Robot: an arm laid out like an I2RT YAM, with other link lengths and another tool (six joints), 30 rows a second.
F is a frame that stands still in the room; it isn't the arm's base.
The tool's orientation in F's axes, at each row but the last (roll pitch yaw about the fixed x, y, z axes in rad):
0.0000, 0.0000, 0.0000
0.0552, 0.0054, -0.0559
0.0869, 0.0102, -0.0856
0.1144, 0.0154, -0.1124
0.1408, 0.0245, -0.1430
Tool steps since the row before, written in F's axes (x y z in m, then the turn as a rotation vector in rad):
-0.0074, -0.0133, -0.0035, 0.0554, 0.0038, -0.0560
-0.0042, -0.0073, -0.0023, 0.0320, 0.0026, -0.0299
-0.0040, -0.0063, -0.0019, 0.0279, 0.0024, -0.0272
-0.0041, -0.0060, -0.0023, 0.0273, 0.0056, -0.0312
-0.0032, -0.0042, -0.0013, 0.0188, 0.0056, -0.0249
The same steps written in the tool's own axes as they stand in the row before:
-0.0074, -0.0133, -0.0035, 0.0554, 0.0038, -0.0560
-0.0038, -0.0076, -0.0019, 0.0320, 0.0027, -0.0299
-0.0034, -0.0068, -0.0014, 0.0279, 0.0024, -0.0272
-0.0034, -0.0066, -0.0016, 0.0270, 0.0051, -0.0316
-0.0025, -0.0048, -0.0007, 0.0184, 0.0047, -0.0254

